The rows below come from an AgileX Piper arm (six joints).
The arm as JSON. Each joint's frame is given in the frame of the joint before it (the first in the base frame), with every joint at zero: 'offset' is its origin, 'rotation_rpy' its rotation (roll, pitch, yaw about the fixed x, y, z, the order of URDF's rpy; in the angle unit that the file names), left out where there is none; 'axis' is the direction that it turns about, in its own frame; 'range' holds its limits. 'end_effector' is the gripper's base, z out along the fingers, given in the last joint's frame.
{
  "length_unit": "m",
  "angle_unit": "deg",
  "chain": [
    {
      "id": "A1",
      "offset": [
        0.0,
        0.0,
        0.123
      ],
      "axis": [
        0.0,
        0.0,
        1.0
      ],
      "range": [
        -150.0,
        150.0
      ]
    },
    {
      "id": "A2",
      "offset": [
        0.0,
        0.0,
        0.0
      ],
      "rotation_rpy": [
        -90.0,
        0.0,
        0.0
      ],
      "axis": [
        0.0,
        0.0,
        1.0
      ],
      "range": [
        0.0,
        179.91
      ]
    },
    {
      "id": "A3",
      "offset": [
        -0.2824,
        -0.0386,
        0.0
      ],
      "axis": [
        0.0,
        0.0,
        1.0
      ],
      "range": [
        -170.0,
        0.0
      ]
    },
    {
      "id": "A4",
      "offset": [
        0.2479,
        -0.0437,
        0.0
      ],
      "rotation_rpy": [
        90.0,
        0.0,
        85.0
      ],
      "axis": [
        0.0,
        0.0,
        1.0
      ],
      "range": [
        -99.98,
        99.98
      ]
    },
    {
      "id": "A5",
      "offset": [
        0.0,
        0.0,
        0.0
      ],
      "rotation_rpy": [
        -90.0,
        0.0,
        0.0
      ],
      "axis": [
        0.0,
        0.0,
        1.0
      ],
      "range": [
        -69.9,
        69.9
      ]
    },
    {
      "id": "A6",
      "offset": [
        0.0,
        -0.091,
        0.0
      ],
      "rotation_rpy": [
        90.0,
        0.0,
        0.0
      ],
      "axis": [
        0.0,
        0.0,
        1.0
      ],
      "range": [
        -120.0,
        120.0
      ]
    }
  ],
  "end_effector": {
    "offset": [
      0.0,
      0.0,
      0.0
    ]
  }
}
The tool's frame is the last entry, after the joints.
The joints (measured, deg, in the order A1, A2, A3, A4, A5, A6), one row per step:
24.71 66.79 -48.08 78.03 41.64 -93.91
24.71 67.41 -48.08 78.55 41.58 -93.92
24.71 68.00 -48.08 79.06 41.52 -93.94
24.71 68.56 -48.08 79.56 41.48 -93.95
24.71 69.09 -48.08 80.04 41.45 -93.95
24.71 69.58 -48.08 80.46 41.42 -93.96
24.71 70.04 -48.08 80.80 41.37 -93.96
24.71 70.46 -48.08 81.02 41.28 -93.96
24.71 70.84 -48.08 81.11 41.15 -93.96
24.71 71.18 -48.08 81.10 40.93 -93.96
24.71 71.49 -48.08 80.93 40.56 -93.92
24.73 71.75 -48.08 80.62 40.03 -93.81
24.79 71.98 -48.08 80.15 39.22 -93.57
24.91 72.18 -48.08 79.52 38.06 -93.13
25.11 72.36 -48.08 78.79 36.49 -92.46
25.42 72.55 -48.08 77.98 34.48 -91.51
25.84 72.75 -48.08 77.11 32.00 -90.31
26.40 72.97 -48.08 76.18 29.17 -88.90
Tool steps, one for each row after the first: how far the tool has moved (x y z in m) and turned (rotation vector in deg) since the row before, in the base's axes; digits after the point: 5 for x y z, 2 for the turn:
0.00220 0.00106 -0.00205 0.19 0.75 -0.18
0.00209 0.00100 -0.00196 0.19 0.71 -0.18
0.00195 0.00095 -0.00187 0.19 0.69 -0.17
0.00182 0.00090 -0.00178 0.19 0.67 -0.16
0.00168 0.00081 -0.00169 0.15 0.60 -0.14
0.00159 0.00073 -0.00166 0.09 0.54 -0.15
0.00149 0.00061 -0.00162 0.00 0.45 -0.15
0.00138 0.00048 -0.00159 -0.11 0.35 -0.15
0.00136 0.00034 -0.00154 -0.20 0.25 -0.20
0.00144 0.00015 -0.00159 -0.34 0.15 -0.31
0.00142 0.00000 -0.00153 -0.45 0.06 -0.41
0.00158 -0.00014 -0.00158 -0.59 0.00 -0.63
0.00178 -0.00026 -0.00162 -0.71 -0.04 -0.91
0.00205 -0.00034 -0.00161 -0.77 -0.05 -1.26
0.00236 -0.00030 -0.00168 -0.79 -0.01 -1.64
0.00270 -0.00030 -0.00167 -0.79 -0.04 -2.04
0.00279 -0.00011 -0.00165 -0.76 -0.08 -2.28

